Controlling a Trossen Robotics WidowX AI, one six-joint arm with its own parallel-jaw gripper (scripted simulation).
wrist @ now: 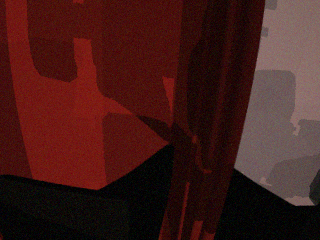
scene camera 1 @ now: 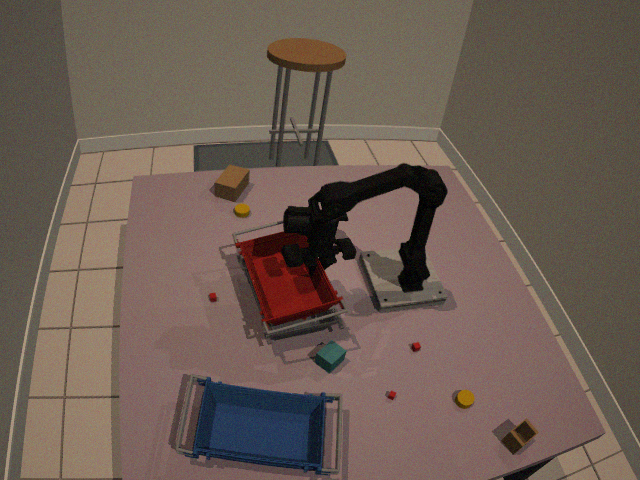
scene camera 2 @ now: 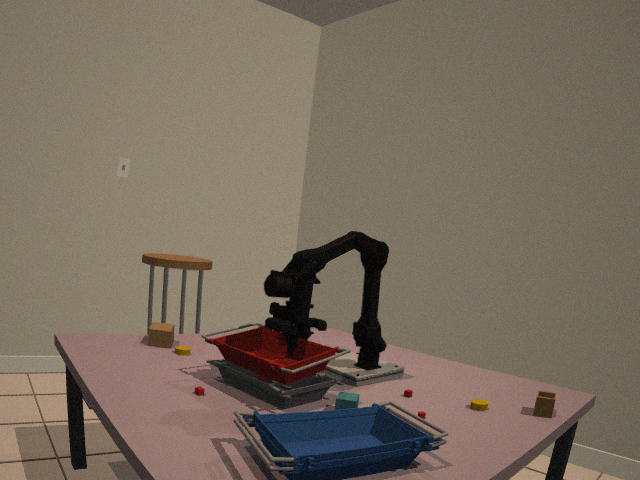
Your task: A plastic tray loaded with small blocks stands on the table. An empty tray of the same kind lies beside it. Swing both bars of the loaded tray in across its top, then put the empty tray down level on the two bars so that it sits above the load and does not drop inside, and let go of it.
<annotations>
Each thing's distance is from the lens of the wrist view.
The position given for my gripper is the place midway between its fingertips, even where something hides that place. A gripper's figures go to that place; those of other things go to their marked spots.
my gripper (wrist: 184, 153): 10 cm
red tray (wrist: 95, 95): 12 cm
</annotations>
